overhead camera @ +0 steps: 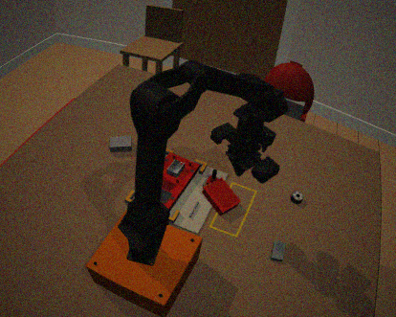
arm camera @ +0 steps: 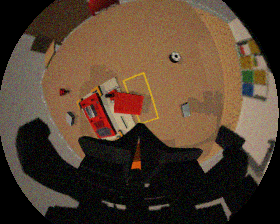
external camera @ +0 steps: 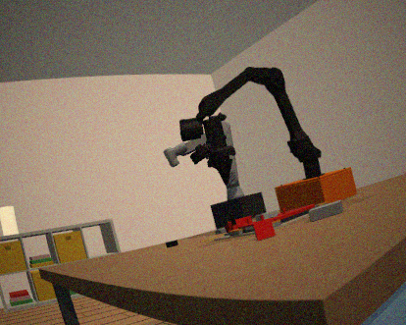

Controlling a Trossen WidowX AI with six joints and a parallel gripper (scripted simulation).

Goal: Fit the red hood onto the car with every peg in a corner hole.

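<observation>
My gripper tip is 3 cm short of the red hood, 3 cm to the right of it and 13 cm above it. From my gripper tip the other things lie so: grey engine block 9 cm ahead, 19 cm to the left, 13 cm below; then small black-and-white ring 10 cm ahead, 21 cm to the right, 15 cm below.
</observation>
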